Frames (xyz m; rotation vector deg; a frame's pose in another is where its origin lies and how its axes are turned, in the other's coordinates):
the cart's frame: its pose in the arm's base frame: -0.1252 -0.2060 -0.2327 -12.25 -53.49 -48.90
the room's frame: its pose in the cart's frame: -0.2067 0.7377 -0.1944 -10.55 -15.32 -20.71
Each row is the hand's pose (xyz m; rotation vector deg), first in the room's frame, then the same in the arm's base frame.
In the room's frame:
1: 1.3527 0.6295 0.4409 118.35 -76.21 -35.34
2: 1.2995 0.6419 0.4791 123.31 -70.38 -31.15
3: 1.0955 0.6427 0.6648 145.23 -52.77 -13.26
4: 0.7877 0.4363 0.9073 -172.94 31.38 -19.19
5: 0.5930 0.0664 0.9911 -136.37 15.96 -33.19
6: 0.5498 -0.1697 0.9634 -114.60 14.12 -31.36
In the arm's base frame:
1: 0.6020 0.0810 1.1622 -50.41 160.98 -26.41
2: 0.6013 0.1440 1.1404 -56.51 162.66 -32.19
3: 0.5391 0.3991 1.0559 71.63 -146.77 59.39
4: 0.2854 0.6853 0.8325 80.84 -106.69 103.63
5: -0.0465 0.7327 0.5692 -81.88 66.74 -144.10
6: -0.2297 0.6561 0.4316 -71.68 39.44 -143.65

